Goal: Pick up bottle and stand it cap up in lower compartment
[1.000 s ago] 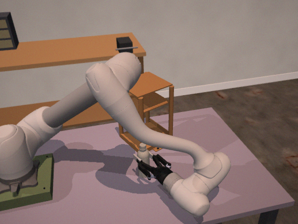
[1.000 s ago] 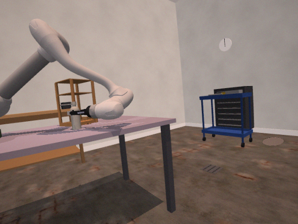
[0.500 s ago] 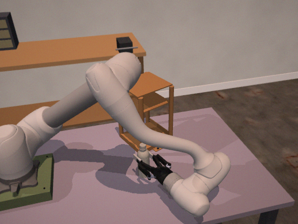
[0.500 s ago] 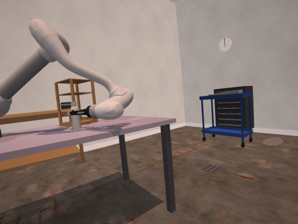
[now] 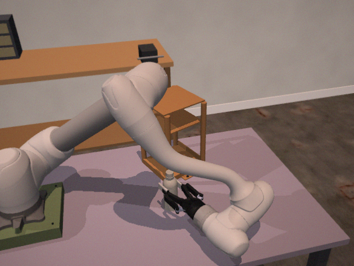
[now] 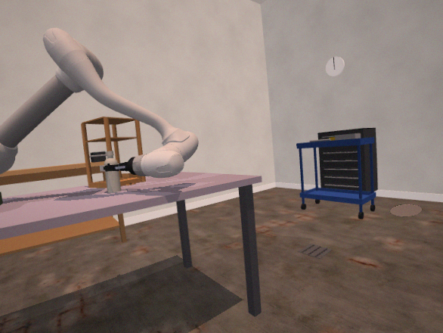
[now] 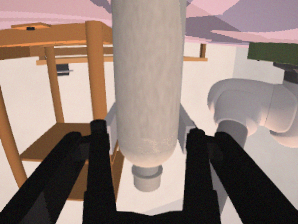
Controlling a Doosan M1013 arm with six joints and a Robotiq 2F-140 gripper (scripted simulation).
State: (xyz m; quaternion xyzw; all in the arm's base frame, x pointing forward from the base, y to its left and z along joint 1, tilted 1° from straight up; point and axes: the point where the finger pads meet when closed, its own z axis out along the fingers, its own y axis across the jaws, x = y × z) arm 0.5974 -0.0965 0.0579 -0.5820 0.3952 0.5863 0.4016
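My hand is 8 cm short of the wooden shelving unit, 28 cm to the right of it and 7 cm below it. The rest, counted from my hand: bottle: 1 cm above.
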